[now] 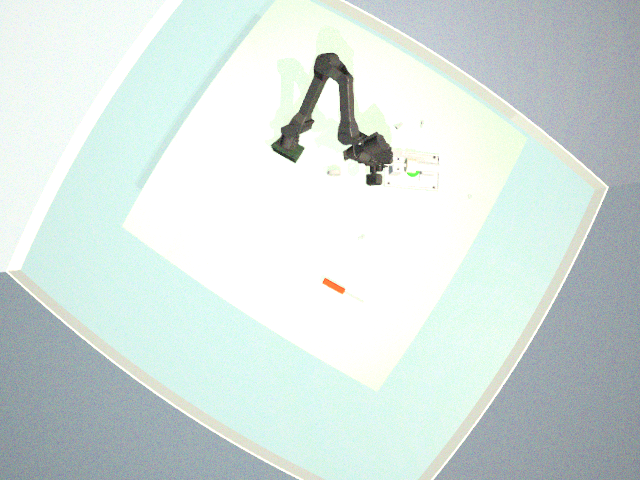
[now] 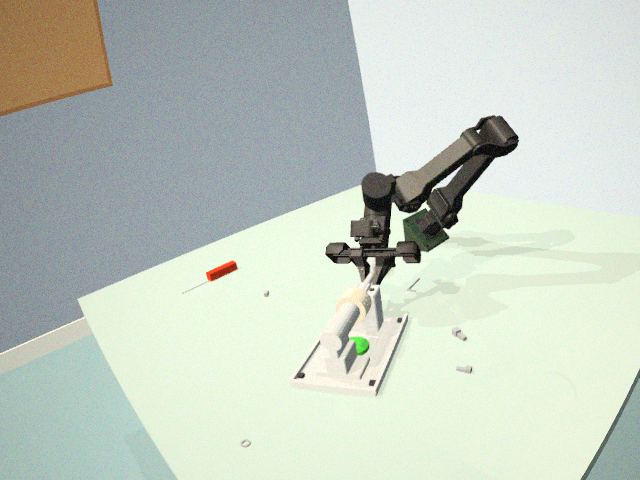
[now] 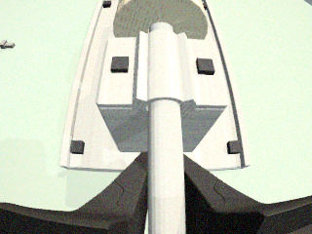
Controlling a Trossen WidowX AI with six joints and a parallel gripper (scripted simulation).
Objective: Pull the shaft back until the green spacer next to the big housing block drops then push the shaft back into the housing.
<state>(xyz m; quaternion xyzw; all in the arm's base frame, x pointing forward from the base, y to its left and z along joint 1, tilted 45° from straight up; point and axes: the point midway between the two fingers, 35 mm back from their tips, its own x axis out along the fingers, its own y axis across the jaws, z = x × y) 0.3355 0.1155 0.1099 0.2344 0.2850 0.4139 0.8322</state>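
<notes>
Now: gripper tip 40 mm short of the shaft, 30 mm to the right of it and 20 mm below it. Round my gripper tip: green spacer (100 mm ahead, 60 mm to the left, 40 mm below); cream spacer (60 mm ahead, 40 mm to the left, 20 mm above).
</notes>
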